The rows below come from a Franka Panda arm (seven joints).
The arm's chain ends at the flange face. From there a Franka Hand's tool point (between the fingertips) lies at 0.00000 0.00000 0.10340 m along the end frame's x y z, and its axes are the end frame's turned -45 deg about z.
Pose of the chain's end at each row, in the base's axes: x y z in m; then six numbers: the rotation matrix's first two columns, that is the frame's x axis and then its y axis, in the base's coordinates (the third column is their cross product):
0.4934 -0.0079 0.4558 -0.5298 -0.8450 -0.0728 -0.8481 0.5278 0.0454
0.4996 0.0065 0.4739 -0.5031 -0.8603 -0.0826 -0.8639 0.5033 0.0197
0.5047 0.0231 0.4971 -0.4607 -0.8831 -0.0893 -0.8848 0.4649 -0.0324
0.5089 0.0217 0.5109 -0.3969 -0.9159 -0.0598 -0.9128 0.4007 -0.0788
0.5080 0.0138 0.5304 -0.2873 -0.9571 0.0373 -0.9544 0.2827 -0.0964
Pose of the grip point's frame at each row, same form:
0.4934 0.0010 0.3528 0.2251 -0.9707 -0.0836 -0.9743 -0.2243 -0.0194
0.5021 0.0149 0.3709 0.2551 -0.9642 -0.0723 -0.9666 -0.2524 -0.0445
0.5120 0.0297 0.3942 0.2999 -0.9532 -0.0402 -0.9514 -0.2957 -0.0861
0.5188 0.0241 0.4080 0.3648 -0.9310 0.0134 -0.9261 -0.3643 -0.0980
0.5164 0.0073 0.4276 0.4717 -0.8767 0.0945 -0.8780 -0.4769 -0.0418

